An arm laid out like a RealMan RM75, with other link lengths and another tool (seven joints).
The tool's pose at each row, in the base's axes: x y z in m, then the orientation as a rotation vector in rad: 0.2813, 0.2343, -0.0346, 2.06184, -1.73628, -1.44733; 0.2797, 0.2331, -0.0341, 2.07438, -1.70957, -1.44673; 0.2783, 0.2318, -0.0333, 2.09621, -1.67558, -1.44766; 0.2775, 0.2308, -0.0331, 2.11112, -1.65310, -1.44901; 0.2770, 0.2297, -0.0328, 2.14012, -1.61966, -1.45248; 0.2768, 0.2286, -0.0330, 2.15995, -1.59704, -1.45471; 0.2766, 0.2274, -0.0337, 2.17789, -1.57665, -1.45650; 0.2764, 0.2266, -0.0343, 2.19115, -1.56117, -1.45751
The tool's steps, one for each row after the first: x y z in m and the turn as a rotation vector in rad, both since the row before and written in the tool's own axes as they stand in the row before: 0.0008, 0.0019, 0.0002, -0.01220, 0.00865, -0.01325; 0.0007, 0.0020, -0.0001, -0.01256, 0.00925, -0.02154; 0.0007, 0.0011, 0.0000, -0.00792, 0.00542, -0.01491; 0.0007, 0.0010, -0.0003, -0.00811, 0.00641, -0.02735; 0.0010, 0.0005, -0.0002, -0.00511, 0.00421, -0.01874; 0.0014, 0.0003, 0.0000, -0.00438, 0.00381, -0.01697; 0.0010, 0.0002, 0.0001, -0.00340, 0.00307, -0.01261
